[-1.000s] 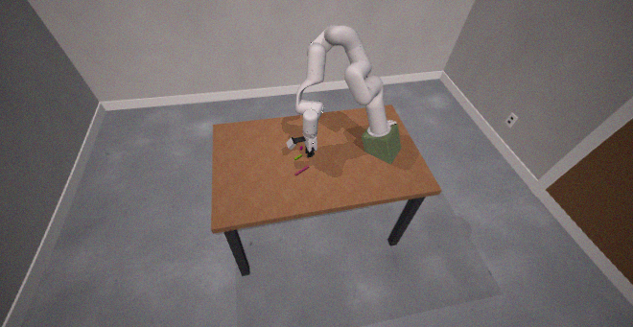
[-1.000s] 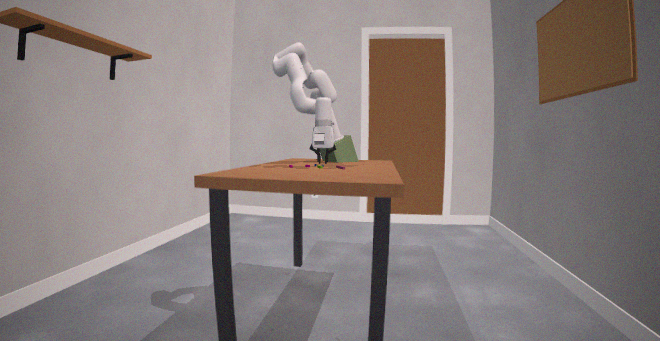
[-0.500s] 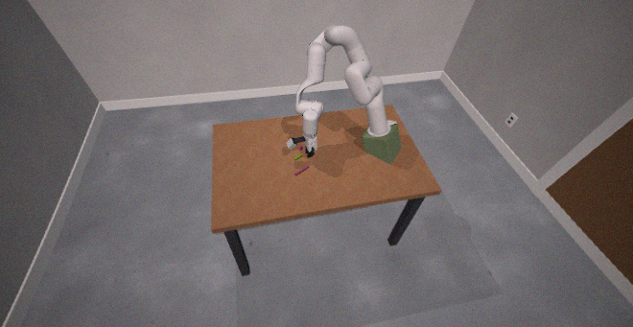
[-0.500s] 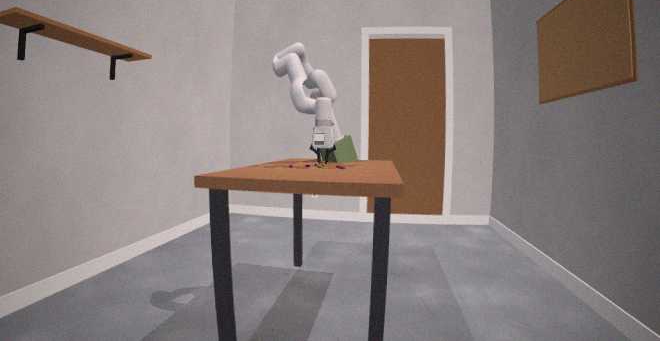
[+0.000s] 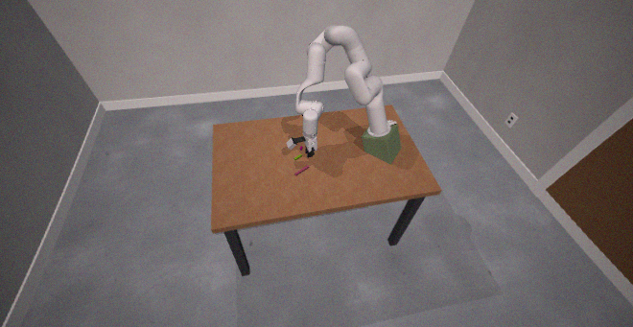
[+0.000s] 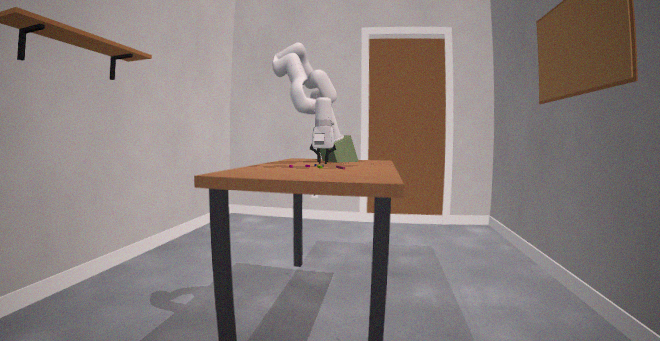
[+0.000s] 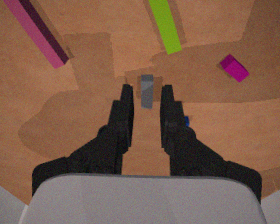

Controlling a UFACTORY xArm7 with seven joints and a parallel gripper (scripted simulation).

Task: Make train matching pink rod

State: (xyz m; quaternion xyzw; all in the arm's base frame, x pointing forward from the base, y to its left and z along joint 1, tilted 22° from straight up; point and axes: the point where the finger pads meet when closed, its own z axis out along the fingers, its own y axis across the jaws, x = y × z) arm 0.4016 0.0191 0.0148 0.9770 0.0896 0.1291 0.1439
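The grey rod lies 30 mm below my hand. Round my hand: lime rod 60 mm ahead, 30 mm below; then pink rod 90 mm to the left, 60 mm ahead, 30 mm below; then blue rod 40 mm to the right, 40 mm behind, 30 mm below.
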